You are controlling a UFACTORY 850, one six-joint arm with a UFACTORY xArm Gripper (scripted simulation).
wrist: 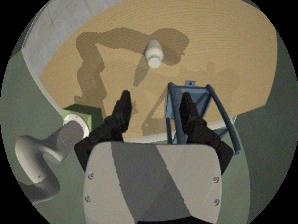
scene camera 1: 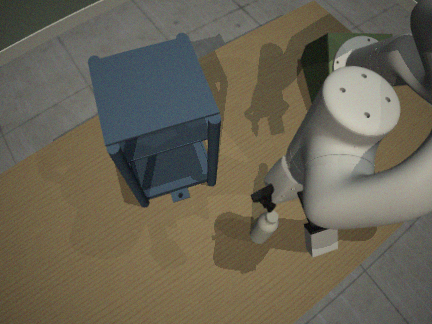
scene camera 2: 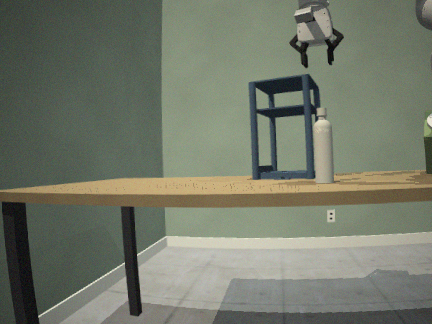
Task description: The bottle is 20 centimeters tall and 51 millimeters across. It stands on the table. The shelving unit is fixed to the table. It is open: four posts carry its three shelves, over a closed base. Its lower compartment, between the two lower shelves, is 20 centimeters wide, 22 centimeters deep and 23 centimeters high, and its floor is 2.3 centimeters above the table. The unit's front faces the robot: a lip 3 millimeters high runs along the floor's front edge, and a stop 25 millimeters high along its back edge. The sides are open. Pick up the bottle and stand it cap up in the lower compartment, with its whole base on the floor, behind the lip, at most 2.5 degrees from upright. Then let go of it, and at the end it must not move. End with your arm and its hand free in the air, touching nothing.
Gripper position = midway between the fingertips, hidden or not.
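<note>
Looking for my gripper (scene camera 2: pixel 317 65), I find it in the wrist view too, the same gripper (wrist: pixel 156 99). I can see a bottle (scene camera 2: pixel 323 141). There is also a blue shelving unit (scene camera 1: pixel 155 101), (scene camera 2: pixel 291 83), (wrist: pixel 200 96) for me to look at.
</note>
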